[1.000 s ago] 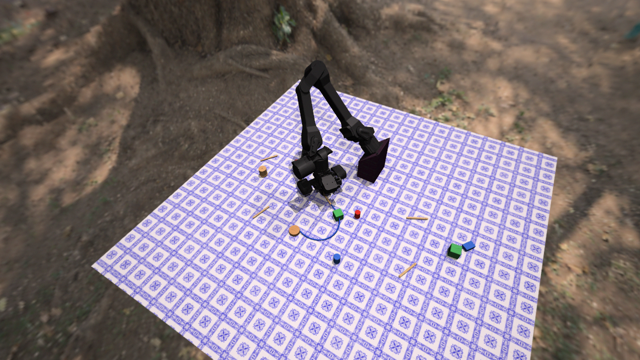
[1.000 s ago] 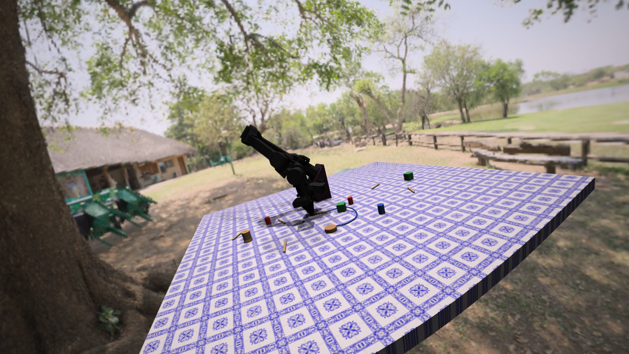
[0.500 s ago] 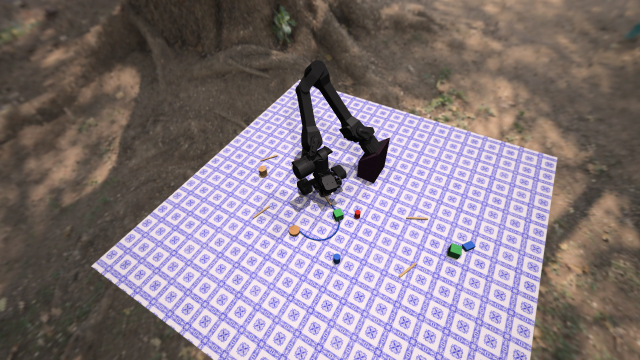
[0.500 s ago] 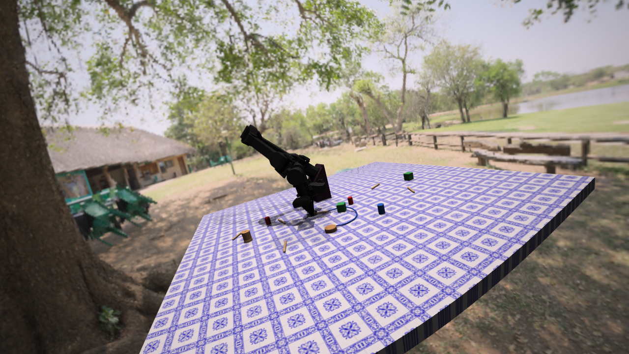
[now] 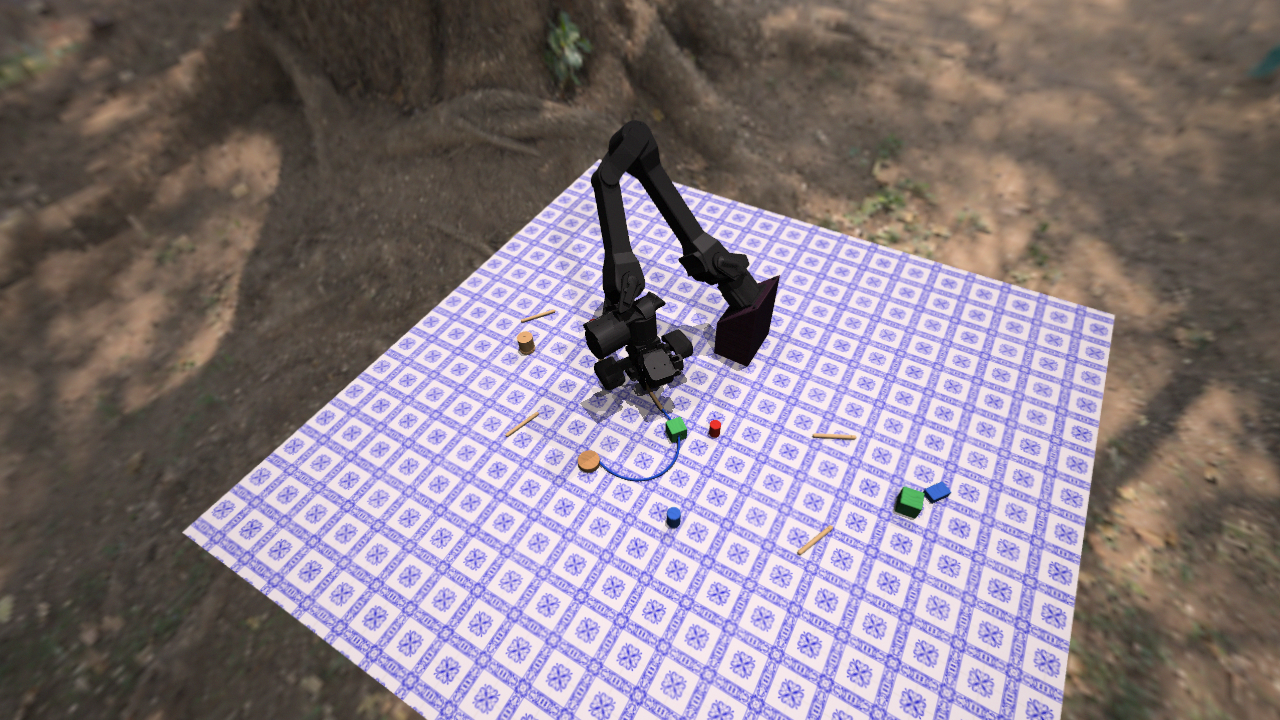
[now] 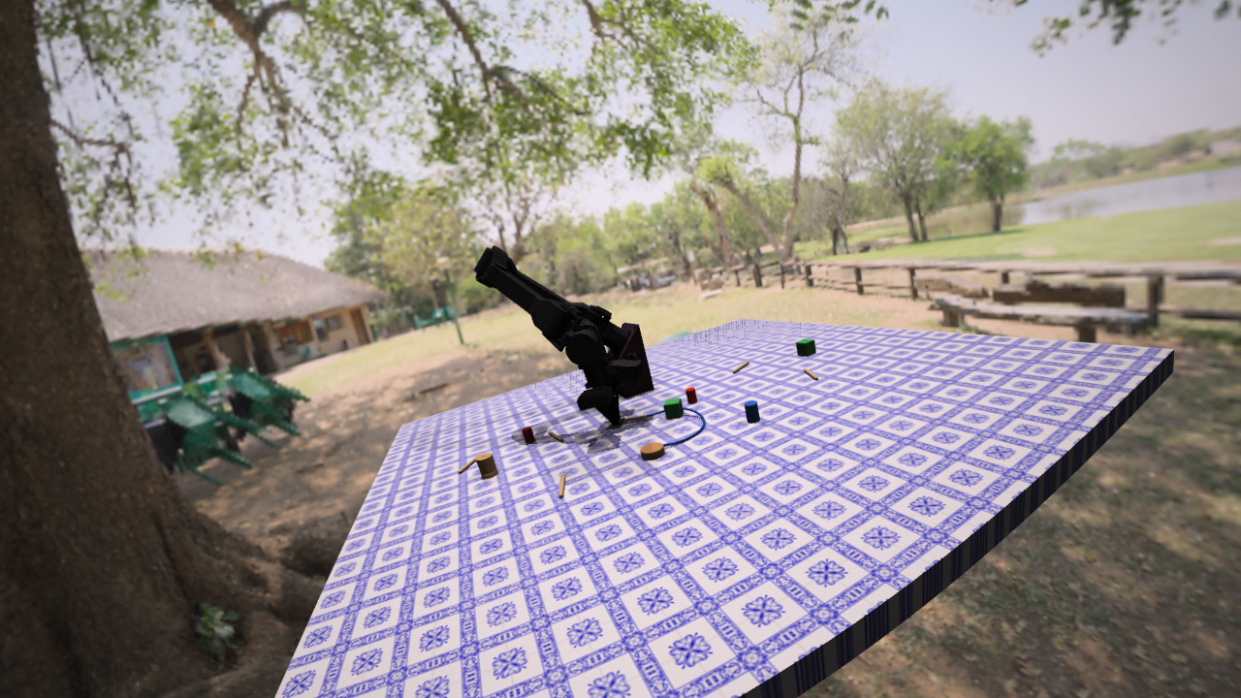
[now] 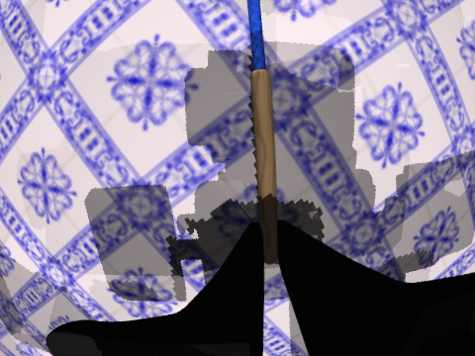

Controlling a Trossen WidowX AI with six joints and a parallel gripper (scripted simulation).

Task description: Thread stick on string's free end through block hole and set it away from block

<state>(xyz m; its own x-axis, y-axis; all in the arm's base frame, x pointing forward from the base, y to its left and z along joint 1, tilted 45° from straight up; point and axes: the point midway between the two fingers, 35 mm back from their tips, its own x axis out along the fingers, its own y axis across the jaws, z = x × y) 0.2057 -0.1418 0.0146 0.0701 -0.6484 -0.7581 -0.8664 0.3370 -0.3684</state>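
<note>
The thin stick lies 2 cm ahead of my gripper tip, 4 cm to the left of it and 1 cm above it. Round my gripper tip: round wooden button: 20 cm ahead, 1 cm above; string: 3 cm ahead, 5 cm to the left, 1 cm above; wooden cylinder: 4 cm ahead, 27 cm to the right, 2 cm above.
</note>
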